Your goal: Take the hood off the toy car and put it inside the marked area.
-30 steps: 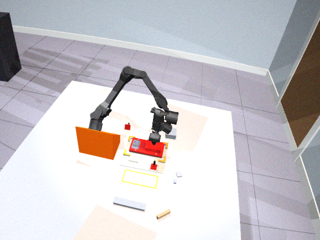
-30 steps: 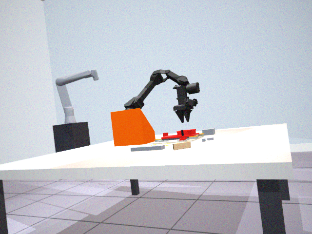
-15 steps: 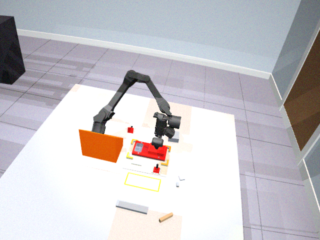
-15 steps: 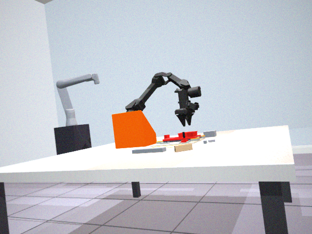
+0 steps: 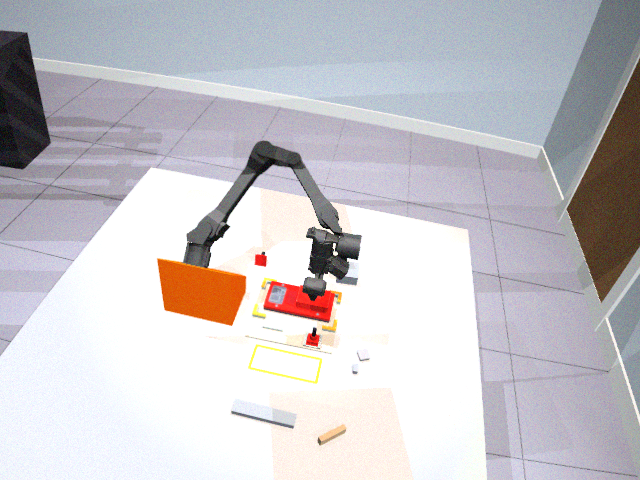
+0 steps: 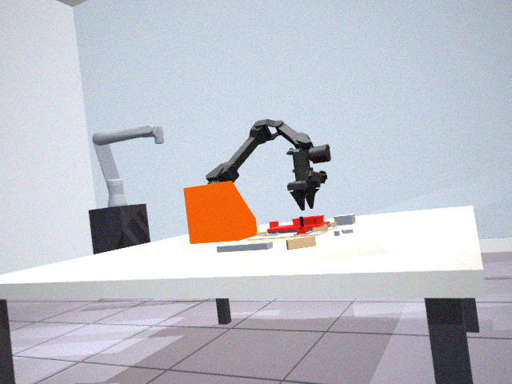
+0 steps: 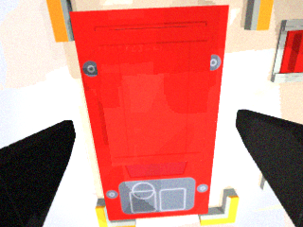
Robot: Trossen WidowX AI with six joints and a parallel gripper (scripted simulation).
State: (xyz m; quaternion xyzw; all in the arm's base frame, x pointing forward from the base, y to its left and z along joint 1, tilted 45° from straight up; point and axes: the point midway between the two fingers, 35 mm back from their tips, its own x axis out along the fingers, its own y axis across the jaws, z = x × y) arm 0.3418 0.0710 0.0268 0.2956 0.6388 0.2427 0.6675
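Right now my gripper tip is 4 cm above the hood. Also, from my gripper tip: grey bar (39 cm to the right, 8 cm behind, 7 cm below); wooden block (42 cm to the right, 9 cm ahead, 6 cm below); grey block (16 cm to the left, 9 cm ahead, 6 cm below).
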